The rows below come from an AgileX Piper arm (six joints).
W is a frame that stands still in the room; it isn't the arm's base.
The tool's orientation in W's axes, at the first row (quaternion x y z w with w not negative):
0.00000 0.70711 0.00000 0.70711
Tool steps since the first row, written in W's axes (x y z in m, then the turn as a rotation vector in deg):
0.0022 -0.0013 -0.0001 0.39 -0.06 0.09
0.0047 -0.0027 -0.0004 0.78 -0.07 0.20
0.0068 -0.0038 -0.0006 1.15 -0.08 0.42
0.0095 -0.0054 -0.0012 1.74 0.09 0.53
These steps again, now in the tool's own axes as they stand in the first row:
0.0001 -0.0013 0.0022 -0.09 -0.06 0.39
0.0004 -0.0027 0.0047 -0.20 -0.07 0.78
0.0006 -0.0038 0.0068 -0.42 -0.08 1.15
0.0012 -0.0054 0.0095 -0.53 0.09 1.74

